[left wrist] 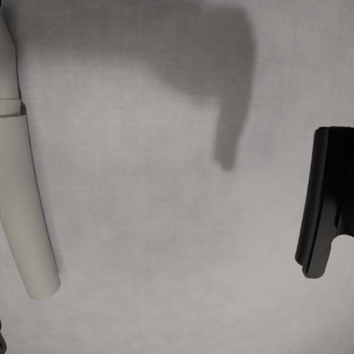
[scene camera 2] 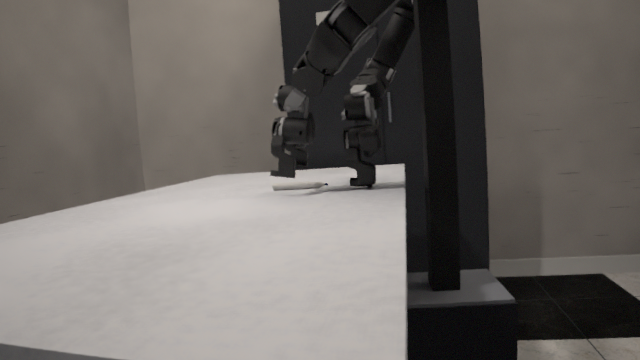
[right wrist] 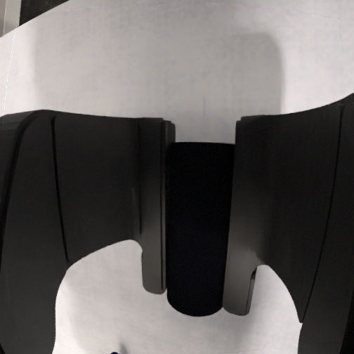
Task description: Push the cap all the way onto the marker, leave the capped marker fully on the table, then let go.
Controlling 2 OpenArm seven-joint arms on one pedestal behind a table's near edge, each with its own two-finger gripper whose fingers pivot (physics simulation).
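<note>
The white marker [scene camera 2: 297, 185] [left wrist: 27, 210] lies uncapped on the table [scene camera 2: 200, 260]. Its dark blue tip [scene camera 2: 326, 184] [right wrist: 115, 352] points toward the right gripper in the scene view and peeks in at the bottom edge of the right wrist view. My left gripper [scene camera 2: 283, 175] [left wrist: 157, 305] is open, low over the marker's rear part; in the left wrist view the marker is far to the left side between the fingers. My right gripper [scene camera 2: 361, 184] [right wrist: 195, 302] is shut on the dark cap [right wrist: 200, 225], low at the table, apart from the marker's tip.
The black pedestal column [scene camera 2: 440, 150] stands on a grey-topped base [scene camera 2: 480, 287] beside the table's right edge in the scene view. A tall dark cabinet [scene camera 2: 470, 200] stands behind the arms. Gripper shadows fall on the table in both wrist views.
</note>
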